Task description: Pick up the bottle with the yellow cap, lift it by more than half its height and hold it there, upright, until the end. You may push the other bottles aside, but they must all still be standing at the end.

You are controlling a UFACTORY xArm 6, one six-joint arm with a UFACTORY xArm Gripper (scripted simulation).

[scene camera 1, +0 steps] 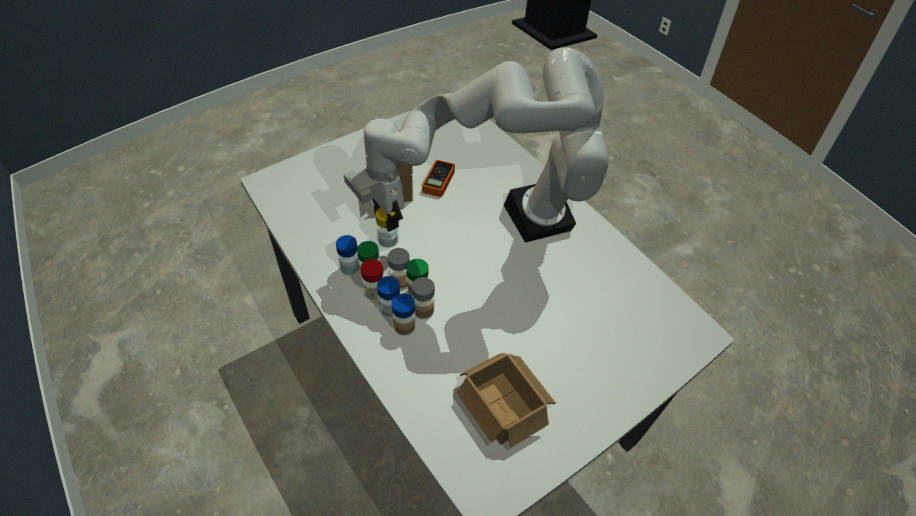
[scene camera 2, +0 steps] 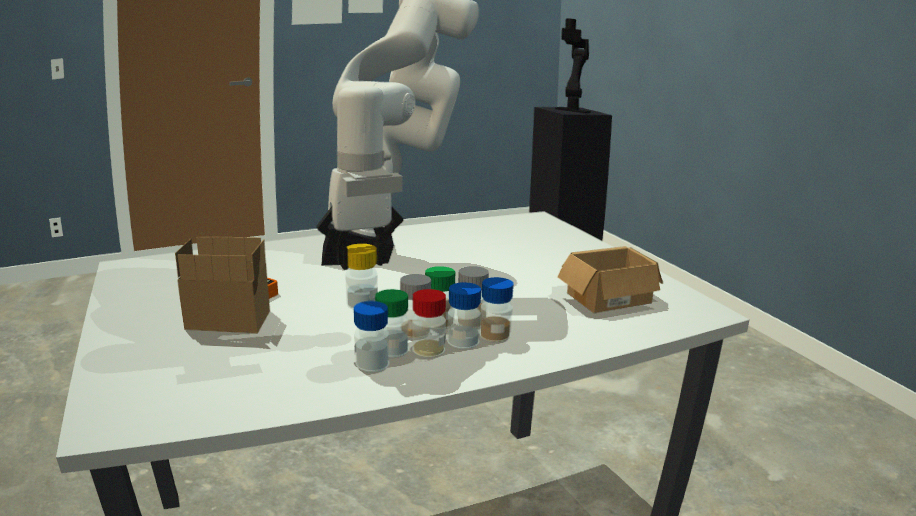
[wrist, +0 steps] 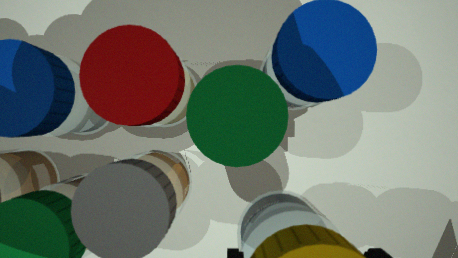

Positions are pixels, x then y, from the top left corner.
Scene:
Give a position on a red-capped bottle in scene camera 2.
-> At 428, 324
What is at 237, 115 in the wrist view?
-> A green-capped bottle.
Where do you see a red-capped bottle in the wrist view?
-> At 129, 75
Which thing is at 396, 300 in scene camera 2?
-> A green-capped bottle.

